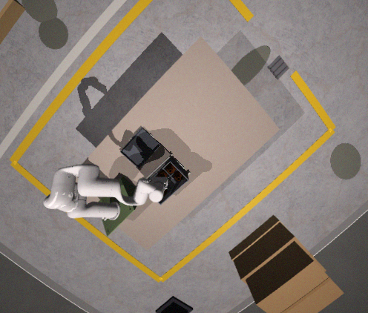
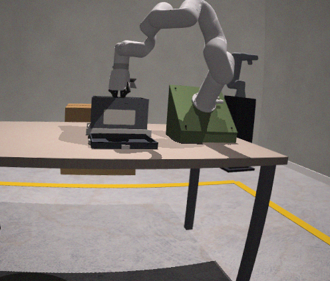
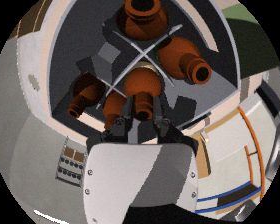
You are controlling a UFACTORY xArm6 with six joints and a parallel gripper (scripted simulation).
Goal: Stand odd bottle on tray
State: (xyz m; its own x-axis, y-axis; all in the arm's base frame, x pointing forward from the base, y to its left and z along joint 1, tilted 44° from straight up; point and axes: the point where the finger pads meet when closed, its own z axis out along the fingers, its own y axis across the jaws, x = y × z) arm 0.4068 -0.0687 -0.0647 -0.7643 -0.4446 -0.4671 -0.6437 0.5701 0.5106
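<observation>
Now: hand 7 cm above the dark crate, 4 cm to the left of it and 1 cm past it. Round my hand: glass bottle 10 cm behind, 8 cm to the right, 7 cm below; flat dark tray 25 cm to the left, 15 cm below, 3 cm ahead.
</observation>
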